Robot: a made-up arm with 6 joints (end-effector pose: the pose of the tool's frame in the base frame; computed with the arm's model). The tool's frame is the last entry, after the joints. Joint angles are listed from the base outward.
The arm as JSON. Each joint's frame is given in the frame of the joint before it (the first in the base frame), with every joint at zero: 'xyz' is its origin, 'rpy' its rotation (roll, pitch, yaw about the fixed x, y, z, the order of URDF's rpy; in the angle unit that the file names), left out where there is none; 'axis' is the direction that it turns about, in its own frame. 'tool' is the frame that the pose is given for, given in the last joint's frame.
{
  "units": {
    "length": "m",
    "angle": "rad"
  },
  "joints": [
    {
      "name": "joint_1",
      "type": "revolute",
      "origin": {
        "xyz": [
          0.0,
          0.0,
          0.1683
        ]
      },
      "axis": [
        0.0,
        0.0,
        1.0
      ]
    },
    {
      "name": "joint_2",
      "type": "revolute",
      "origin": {
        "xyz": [
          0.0,
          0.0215,
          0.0
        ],
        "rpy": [
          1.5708,
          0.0,
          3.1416
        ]
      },
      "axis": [
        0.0,
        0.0,
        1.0
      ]
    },
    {
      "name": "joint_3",
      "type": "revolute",
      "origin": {
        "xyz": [
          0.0,
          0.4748,
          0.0
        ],
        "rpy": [
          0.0,
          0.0,
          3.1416
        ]
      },
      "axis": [
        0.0,
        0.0,
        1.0
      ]
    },
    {
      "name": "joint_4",
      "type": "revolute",
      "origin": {
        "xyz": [
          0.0,
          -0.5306,
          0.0
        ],
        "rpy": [
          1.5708,
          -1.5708,
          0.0
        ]
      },
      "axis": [
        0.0,
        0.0,
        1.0
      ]
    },
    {
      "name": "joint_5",
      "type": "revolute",
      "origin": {
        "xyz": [
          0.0,
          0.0,
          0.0
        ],
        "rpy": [
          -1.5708,
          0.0,
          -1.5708
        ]
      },
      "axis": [
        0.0,
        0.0,
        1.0
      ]
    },
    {
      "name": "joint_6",
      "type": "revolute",
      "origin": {
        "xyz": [
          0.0,
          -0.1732,
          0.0
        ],
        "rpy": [
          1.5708,
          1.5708,
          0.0
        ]
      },
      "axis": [
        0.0,
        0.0,
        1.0
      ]
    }
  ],
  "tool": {
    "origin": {
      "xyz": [
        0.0,
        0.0,
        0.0
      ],
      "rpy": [
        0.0,
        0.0,
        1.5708
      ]
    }
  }
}
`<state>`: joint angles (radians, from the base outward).
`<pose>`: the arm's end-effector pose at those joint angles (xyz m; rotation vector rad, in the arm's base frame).
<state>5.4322 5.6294 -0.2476 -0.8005 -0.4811 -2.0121</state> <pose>-0.5075 0.6987 0.9260 -1.0462 1.1974 2.0271</pose>
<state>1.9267 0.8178 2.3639 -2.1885 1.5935 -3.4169</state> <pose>-0.0361 0.4405 -0.0373 -0.9540 1.2787 0.5212</pose>
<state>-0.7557 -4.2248 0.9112 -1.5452 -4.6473 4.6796</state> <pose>0.2631 -0.4557 -0.5666 1.3703 -0.6888 -0.5219</pose>
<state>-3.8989 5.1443 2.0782 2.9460 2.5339 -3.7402</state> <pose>0.0992 -0.1498 0.6746 1.7571 -0.3815 1.3805</pose>
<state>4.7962 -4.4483 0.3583 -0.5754 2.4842 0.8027</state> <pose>0.0248 -0.7268 -0.2572 -1.4252 -0.5469 0.0906</pose>
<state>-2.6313 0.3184 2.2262 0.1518 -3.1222 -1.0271</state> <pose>-0.2972 -0.1904 0.3255 0.4959 0.5640 2.3872</pose>
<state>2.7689 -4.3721 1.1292 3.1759 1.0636 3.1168</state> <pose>-0.6209 0.2252 -0.5864 -2.4004 0.4670 1.5742</pose>
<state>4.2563 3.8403 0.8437 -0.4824 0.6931 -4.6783</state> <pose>0.4012 0.8856 -0.1161 -0.9857 -0.2289 -0.5915</pose>
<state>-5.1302 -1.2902 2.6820 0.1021 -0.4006 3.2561</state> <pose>0.0722 0.1987 0.4888 -1.0246 -0.4768 -1.6338</pose>
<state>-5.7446 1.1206 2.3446 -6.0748 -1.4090 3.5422</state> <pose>0.3577 0.1976 -0.2078 -2.4383 0.0242 -1.4097</pose>
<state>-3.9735 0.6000 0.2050 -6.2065 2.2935 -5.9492</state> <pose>-0.4662 0.4650 0.7552 2.6284 -1.6367 -0.0862</pose>
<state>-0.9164 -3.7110 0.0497 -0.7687 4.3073 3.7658</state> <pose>0.4609 -0.3836 -0.5761 -1.1874 0.0118 -2.6493</pose>
